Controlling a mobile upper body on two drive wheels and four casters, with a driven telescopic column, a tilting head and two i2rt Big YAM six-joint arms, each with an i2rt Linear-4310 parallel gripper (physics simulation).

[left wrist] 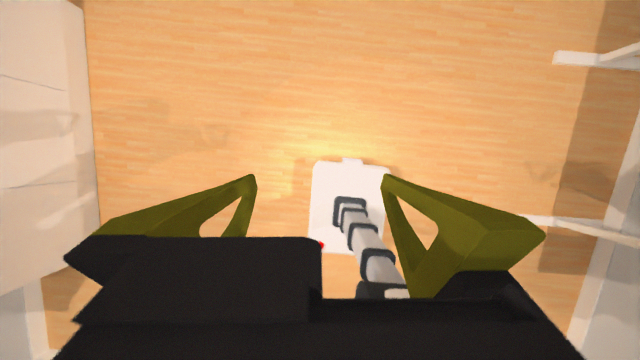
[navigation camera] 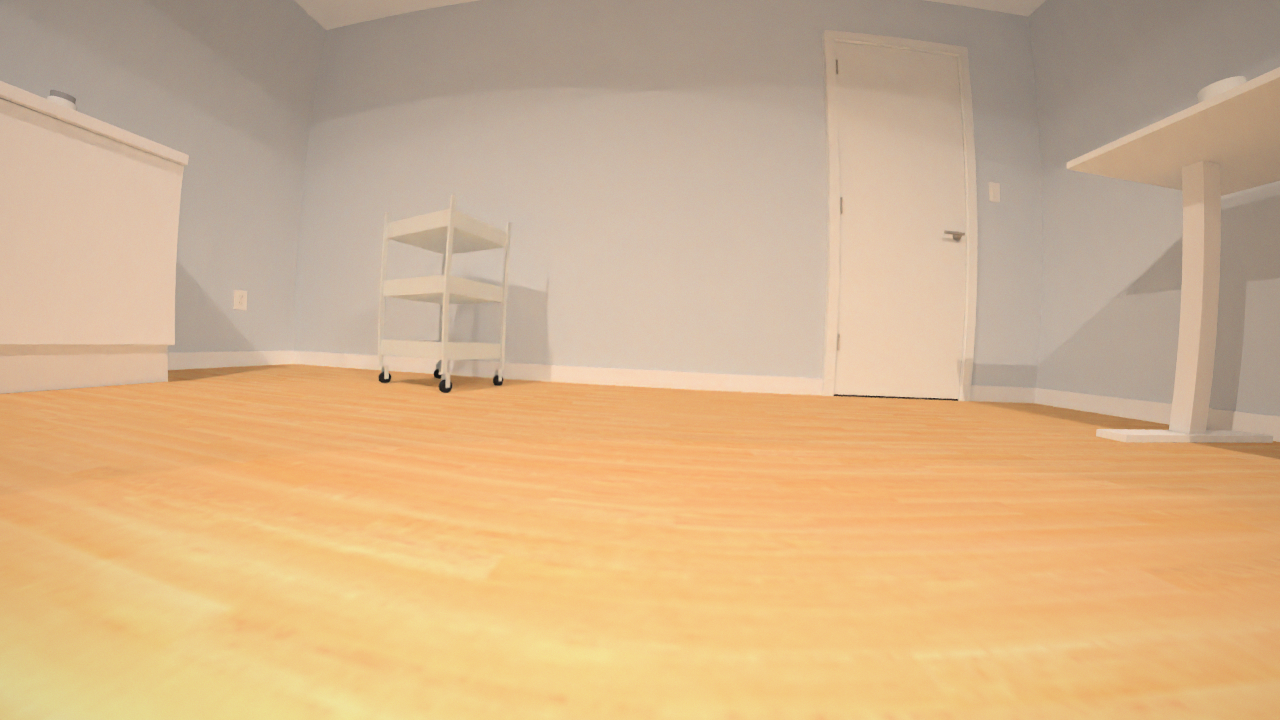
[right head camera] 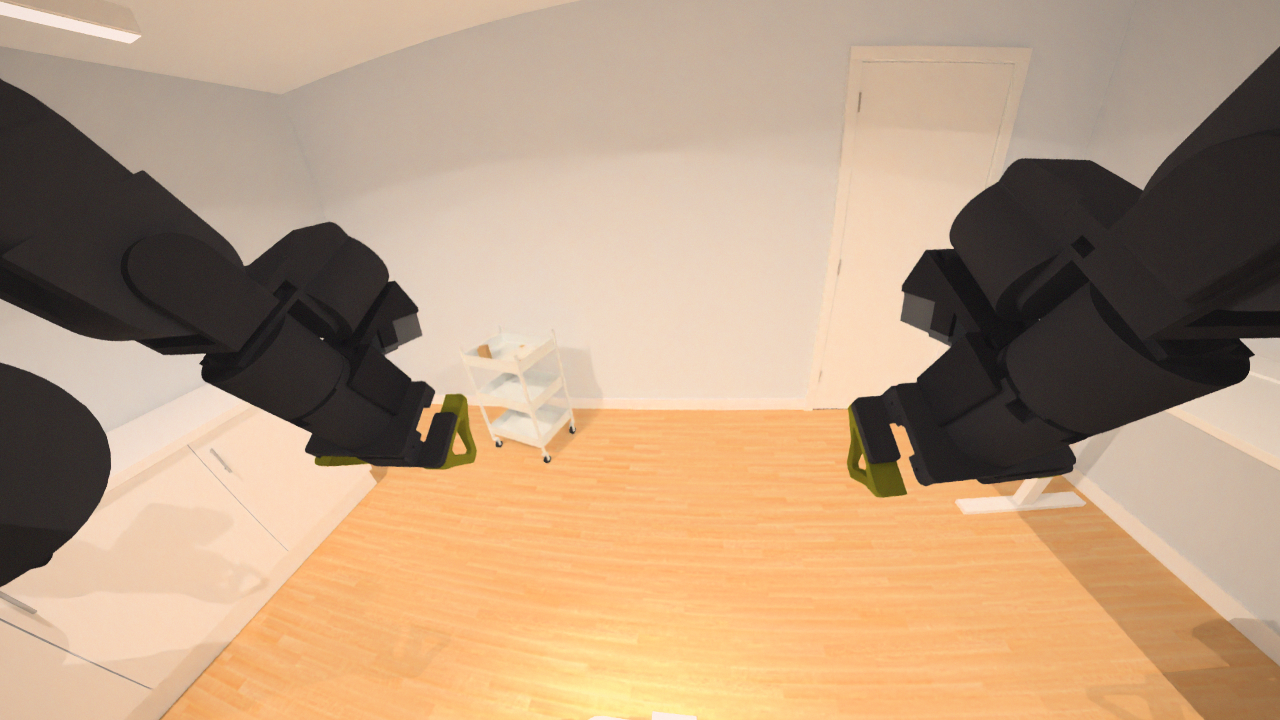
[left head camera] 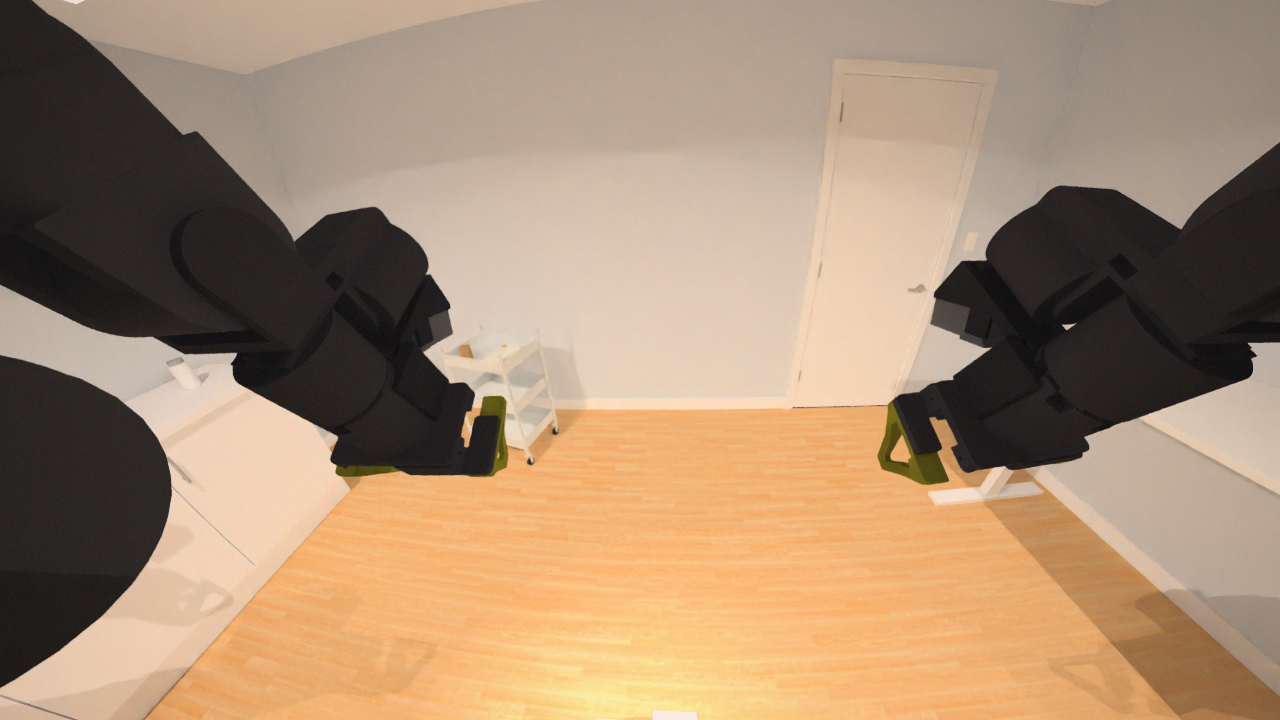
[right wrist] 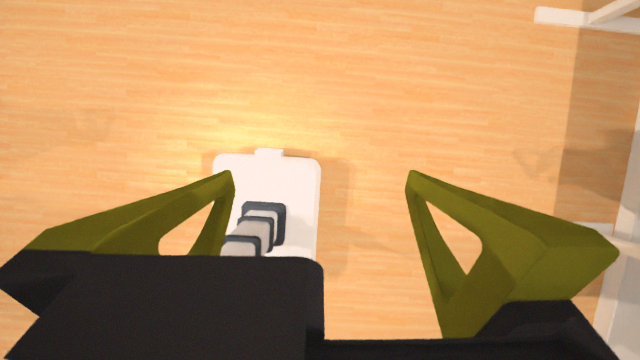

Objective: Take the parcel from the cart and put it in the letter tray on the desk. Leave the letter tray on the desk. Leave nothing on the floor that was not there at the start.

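Places are measured from the left arm's base along level axes (x ahead, y left, z up), in millimetres.
Where they show: left gripper, fingertip midpoint: (left wrist: 319, 180) (right head camera: 434, 456) (left head camera: 460, 462); right gripper, fingertip midpoint: (right head camera: 901, 465) (left head camera: 925, 456) (right wrist: 320, 179).
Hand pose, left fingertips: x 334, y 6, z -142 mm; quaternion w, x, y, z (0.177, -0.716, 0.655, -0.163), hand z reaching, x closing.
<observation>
Things, the pixels of their top centre, and the offset from my left fingertips. "spot": a spot on its surface instead.
- small brown box, top centre: (left head camera: 464, 346) (right head camera: 482, 347) dx +1356, dy +926, dz -515 mm
- white bowl-like thing, surface spot: (navigation camera: 1221, 87) spot: dx +714, dy -1740, dz -254 mm
The parcel is likely the small brown box (left head camera: 465, 351) (right head camera: 484, 351) on the top tray of the white three-tier cart (left head camera: 503, 365) (right head camera: 492, 362) (navigation camera: 448, 259), far off by the back wall. My left gripper (left head camera: 420, 467) (right head camera: 393, 461) (left wrist: 319, 180) is open and empty, high above the floor and far from the cart. My right gripper (left head camera: 955, 461) (right head camera: 913, 470) (right wrist: 320, 179) is open and empty, also high above the floor. The white desk (left head camera: 1239, 429) (navigation camera: 1172, 147) stands at the right, partly hidden by my right arm in the head views. The letter tray does not show.
A white cabinet (left head camera: 268, 483) (right head camera: 179, 510) (navigation camera: 89, 232) runs along the left, with a white can (left head camera: 183, 373) (navigation camera: 61, 100) on top. A door (left head camera: 895, 232) (navigation camera: 899, 223) is in the back wall. A white bowl-like thing (navigation camera: 1221, 87) stands on the desk. My white base (left wrist: 330, 182) (right wrist: 300, 182) is below.
</observation>
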